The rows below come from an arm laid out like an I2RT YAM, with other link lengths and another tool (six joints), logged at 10 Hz.
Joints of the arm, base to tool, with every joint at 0 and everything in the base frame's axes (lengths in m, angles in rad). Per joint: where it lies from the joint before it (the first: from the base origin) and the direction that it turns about. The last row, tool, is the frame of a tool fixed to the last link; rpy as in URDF.
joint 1: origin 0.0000 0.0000 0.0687 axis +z
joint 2: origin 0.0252 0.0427 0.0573 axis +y
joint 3: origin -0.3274 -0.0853 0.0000 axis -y
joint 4: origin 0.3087 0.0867 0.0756 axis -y
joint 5: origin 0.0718 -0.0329 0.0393 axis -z
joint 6: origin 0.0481 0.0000 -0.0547 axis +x
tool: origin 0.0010 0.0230 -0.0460 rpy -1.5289 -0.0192 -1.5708
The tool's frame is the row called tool.
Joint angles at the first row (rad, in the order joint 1, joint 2, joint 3, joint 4, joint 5, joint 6):
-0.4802, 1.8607, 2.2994, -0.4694, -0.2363, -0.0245
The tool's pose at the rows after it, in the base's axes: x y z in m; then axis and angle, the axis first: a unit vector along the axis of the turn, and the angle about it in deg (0 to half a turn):
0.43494 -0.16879 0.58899 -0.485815 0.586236 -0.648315 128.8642
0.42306 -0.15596 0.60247 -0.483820 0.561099 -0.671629 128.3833
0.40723 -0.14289 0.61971 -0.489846 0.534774 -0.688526 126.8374
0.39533 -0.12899 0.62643 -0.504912 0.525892 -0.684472 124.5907
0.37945 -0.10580 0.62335 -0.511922 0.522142 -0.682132 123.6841
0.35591 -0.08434 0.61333 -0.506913 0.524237 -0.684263 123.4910
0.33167 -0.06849 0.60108 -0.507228 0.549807 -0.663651 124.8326
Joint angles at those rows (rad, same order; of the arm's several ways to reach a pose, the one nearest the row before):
-0.4618, 1.8225, 2.2888, -0.4512, -0.2164, -0.0337
-0.4449, 1.7720, 2.2535, -0.4113, -0.2056, -0.0536
-0.4341, 1.7306, 2.2504, -0.3989, -0.2270, -0.0660
-0.4204, 1.6952, 2.2320, -0.4065, -0.2623, -0.0568
-0.3806, 1.6094, 2.1219, -0.3806, -0.2440, -0.0583
-0.3452, 1.4913, 1.9612, -0.3331, -0.2026, -0.0553
-0.3206, 1.4068, 1.8672, -0.3801, -0.1581, -0.0460

